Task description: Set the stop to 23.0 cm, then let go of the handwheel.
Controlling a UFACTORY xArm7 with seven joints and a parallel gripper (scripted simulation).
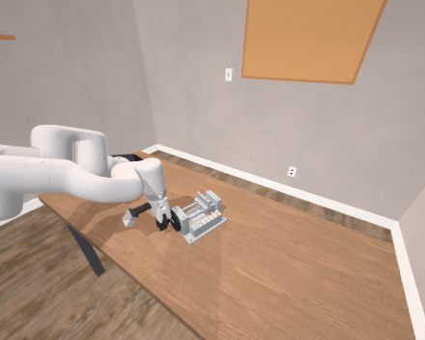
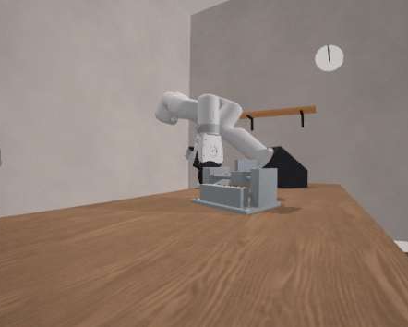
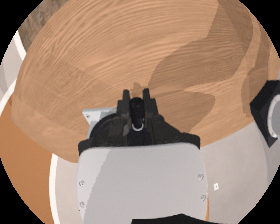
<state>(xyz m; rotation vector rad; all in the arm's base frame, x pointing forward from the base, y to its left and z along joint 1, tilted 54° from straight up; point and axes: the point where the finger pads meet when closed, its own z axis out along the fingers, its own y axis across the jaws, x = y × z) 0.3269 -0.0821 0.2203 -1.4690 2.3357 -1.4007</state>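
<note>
Right now my hand is 2 cm short of the handwheel and 2 cm to the right of it. The rest, counted from my hand: sliding stop block: 15 cm ahead, 12 cm to the left, 3 cm above.
</note>
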